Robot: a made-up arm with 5 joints.
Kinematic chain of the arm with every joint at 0, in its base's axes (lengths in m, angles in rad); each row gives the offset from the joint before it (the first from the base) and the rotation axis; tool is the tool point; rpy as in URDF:
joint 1: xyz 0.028 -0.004 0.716 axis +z
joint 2: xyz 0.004 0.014 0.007 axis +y
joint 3: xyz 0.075 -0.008 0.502 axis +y
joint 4: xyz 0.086 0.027 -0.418 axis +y
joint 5: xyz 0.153 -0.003 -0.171 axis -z
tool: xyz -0.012 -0.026 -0.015 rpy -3.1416 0 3.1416
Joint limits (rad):
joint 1: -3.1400..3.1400
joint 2: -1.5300..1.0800
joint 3: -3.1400..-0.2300
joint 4: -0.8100..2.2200
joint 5: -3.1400..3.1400
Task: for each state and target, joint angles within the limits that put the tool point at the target. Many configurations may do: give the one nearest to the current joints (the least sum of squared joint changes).
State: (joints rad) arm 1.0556 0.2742 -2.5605 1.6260 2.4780
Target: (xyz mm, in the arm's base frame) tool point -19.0 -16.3 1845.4
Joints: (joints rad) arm 1.5395 -0.2185 -2.9344 1.1192 1.7564
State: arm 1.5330 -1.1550 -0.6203 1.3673 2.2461
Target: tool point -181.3 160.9 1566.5
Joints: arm 2.2590 -0.6676 -1.5172 0.8691 2.3626
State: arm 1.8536 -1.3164 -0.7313 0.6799 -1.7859
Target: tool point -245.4 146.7 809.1
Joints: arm 2.5553 -0.7393 -0.2300 0.8833 -1.8540
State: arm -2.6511 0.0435 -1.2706 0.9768 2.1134
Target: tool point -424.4 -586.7 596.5
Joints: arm -2.3044 0.5813 -1.2119 0.9259 2.1392
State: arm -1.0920 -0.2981 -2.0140 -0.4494 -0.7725
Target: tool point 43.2 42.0 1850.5
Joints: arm -1.7637 -0.3475 -2.2344 -0.2354 -1.0158
